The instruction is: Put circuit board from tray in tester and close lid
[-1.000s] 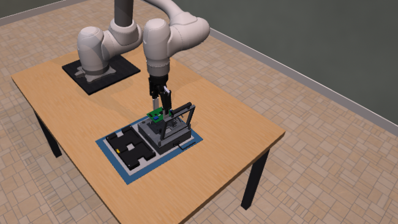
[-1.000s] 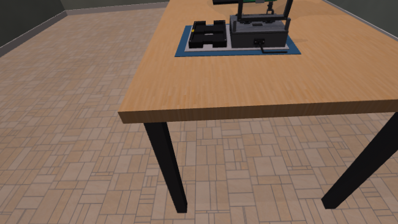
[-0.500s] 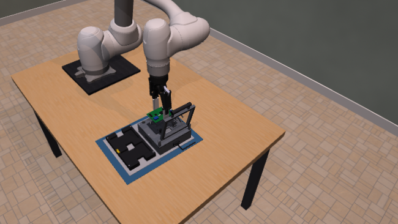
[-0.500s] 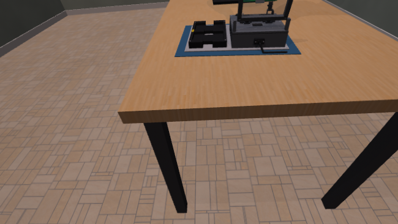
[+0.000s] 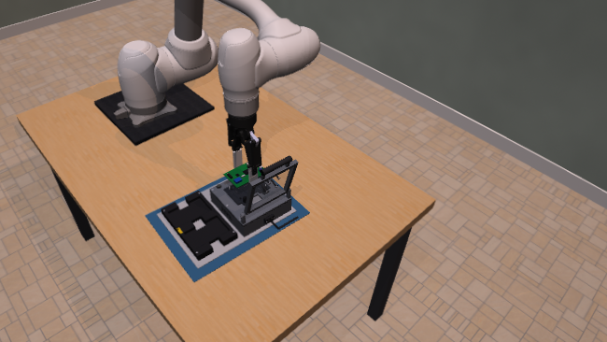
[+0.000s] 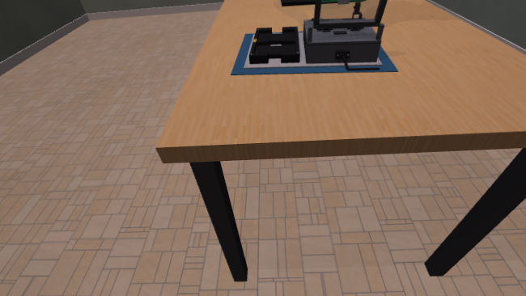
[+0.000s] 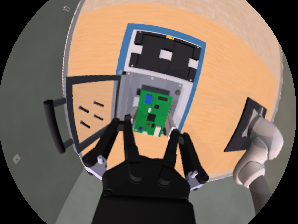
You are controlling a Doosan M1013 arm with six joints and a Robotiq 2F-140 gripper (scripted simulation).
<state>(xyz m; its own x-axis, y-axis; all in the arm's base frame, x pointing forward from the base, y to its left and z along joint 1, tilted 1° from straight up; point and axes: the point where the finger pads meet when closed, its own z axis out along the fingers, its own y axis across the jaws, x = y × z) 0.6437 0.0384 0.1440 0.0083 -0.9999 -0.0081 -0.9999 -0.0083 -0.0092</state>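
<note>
Right now the latch hook is 60 mm behind my hand, 60 mm to the left of it and 70 mm below it. Round my hand: green circuit board 20 mm below; lid 130 mm ahead, 30 mm above.
</note>
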